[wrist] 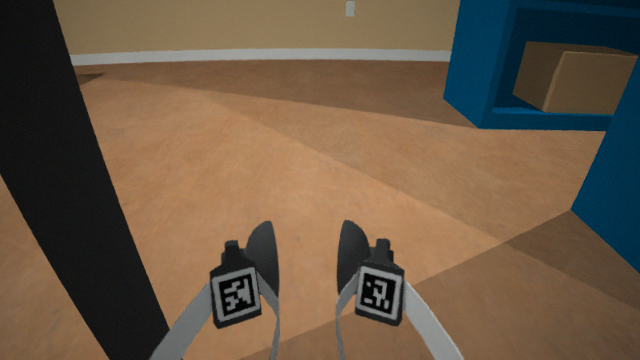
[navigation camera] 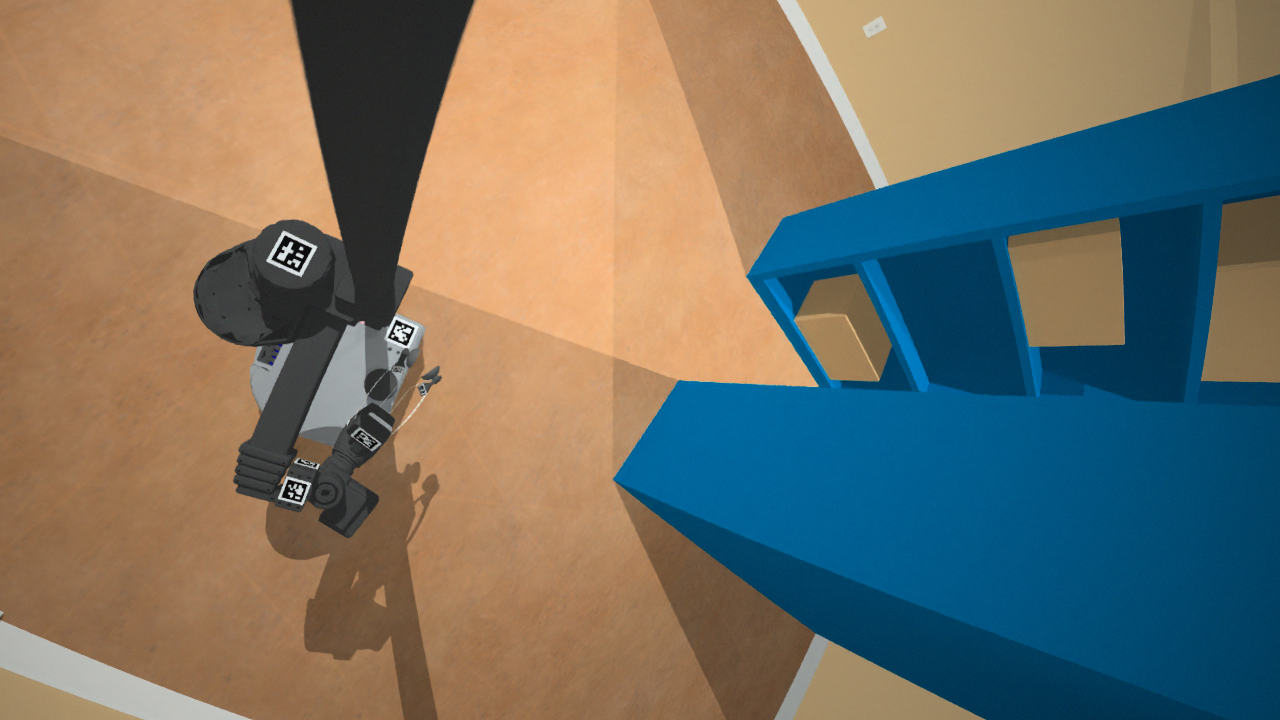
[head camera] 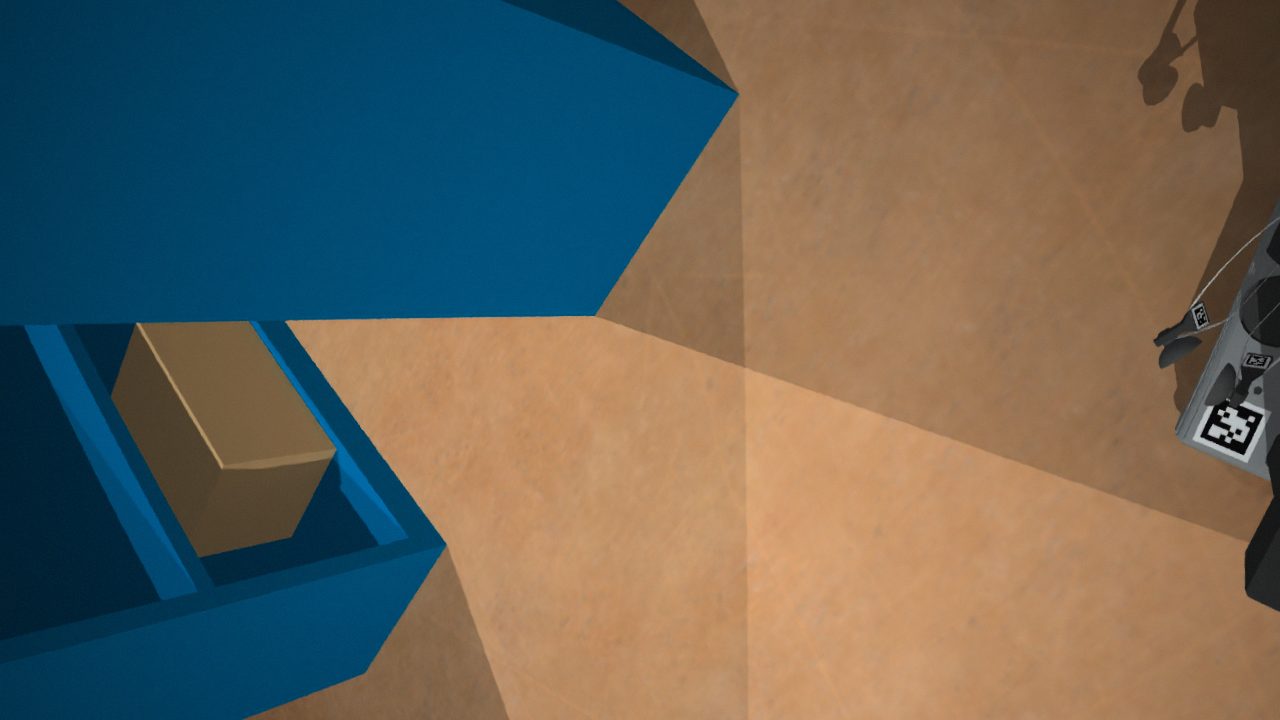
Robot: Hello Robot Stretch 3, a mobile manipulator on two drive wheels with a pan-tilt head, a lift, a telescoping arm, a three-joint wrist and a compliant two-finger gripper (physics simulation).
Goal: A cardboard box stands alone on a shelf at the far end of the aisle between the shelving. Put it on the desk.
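Where they show: gripper, fingertip midpoint: (navigation camera: 428, 357) (head camera: 1184, 384); robot's base, link origin: (navigation camera: 379, 381) (head camera: 1276, 312).
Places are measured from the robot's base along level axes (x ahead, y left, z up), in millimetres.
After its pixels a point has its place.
A brown cardboard box (head camera: 241, 402) {x 1612, y 826, z 226 mm} (navigation camera: 841, 335) {x 1566, y 842, z 278 mm} (wrist: 590, 82) sits in the lowest compartment of a blue shelving unit (head camera: 268, 617) {x 1175, y 1035, z 391 mm} (navigation camera: 984, 201) {x 1199, y 1108, z 935 mm} (wrist: 470, 65). More boxes stand higher in this unit in the navigation view, one box (navigation camera: 1066, 291) {x 1432, y 886, z 1122 mm} in a middle compartment and another box (navigation camera: 1244, 322) {x 1591, y 833, z 1520 mm} at the right edge. I cannot tell from these views whether any of them is the box that stands alone. My gripper (head camera: 1200, 368) {x 56, y 88, z 402 mm} (navigation camera: 417, 368) {x 56, y 88, z 402 mm} (wrist: 308, 246) {x 56, y 88, z 402 mm} is open and empty, folded in over the base, away from the shelving. The desk does not show.
A second blue shelving unit (head camera: 358, 179) {x 891, y 181, z 615 mm} (navigation camera: 895, 501) {x 869, y 114, z 907 mm} (wrist: 615, 175) stands nearer, its plain side partly hiding the other unit. My black mast (navigation camera: 375, 134) {x -59, y 116, z 1085 mm} (wrist: 60, 175) rises beside the arm. A tan wall (navigation camera: 1011, 71) {x 1754, y 2423, z 931 mm} (wrist: 250, 30) with white baseboard stands beyond the brown floor.
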